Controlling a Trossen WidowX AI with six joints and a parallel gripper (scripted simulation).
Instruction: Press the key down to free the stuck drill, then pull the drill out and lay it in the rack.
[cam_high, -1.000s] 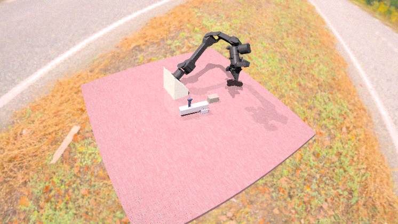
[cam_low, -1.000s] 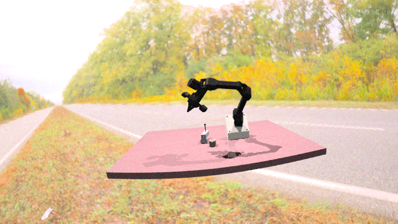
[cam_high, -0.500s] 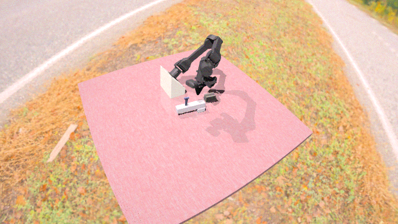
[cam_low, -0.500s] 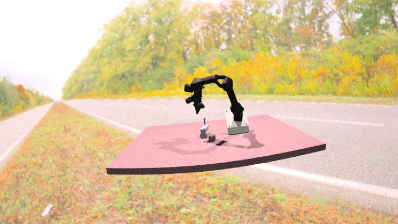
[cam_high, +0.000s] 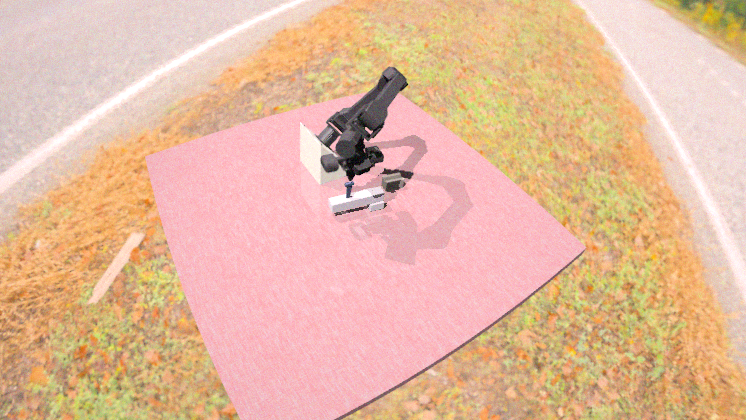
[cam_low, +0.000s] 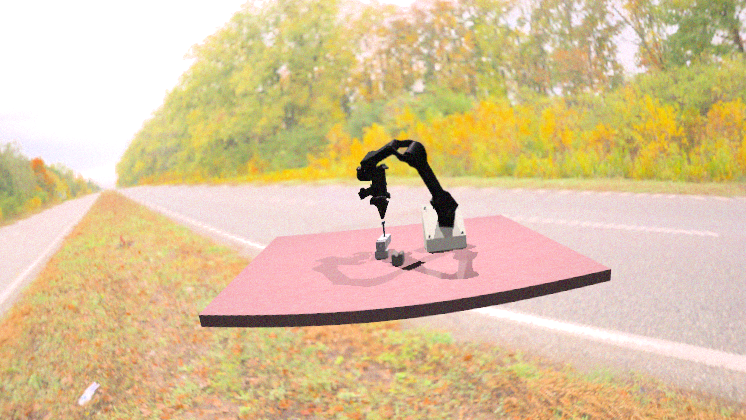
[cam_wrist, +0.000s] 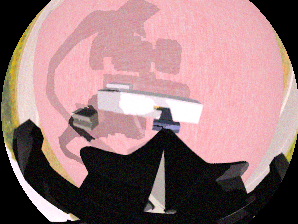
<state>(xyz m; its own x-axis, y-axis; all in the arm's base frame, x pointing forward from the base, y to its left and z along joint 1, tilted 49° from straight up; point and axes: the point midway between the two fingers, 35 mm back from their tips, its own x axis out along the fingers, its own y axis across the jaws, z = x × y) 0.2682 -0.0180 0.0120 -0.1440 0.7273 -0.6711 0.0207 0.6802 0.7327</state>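
My gripper tip is now 40 mm above the blue key. Round my gripper tip: light grey block (100 mm below, 30 mm to the left); then grey rack (200 mm to the left, 120 mm below, 70 mm behind); then drill (90 mm below, 50 mm to the left).
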